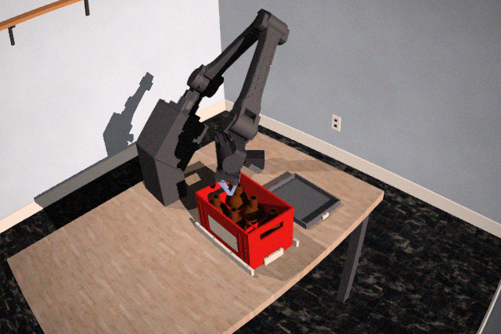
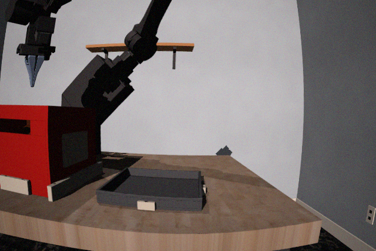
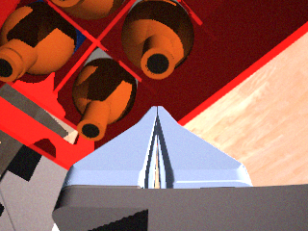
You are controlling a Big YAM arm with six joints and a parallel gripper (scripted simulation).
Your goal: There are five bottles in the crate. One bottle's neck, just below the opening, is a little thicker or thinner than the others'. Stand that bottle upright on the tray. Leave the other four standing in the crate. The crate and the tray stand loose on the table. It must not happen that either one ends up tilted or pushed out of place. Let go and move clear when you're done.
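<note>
Now: hand 150 mm above the red crate, 40 mm to the right of it and 10 mm short of it. From my hand the other things lie so: dark grey tray 320 mm to the left, 220 mm below, 20 mm ahead.
</note>
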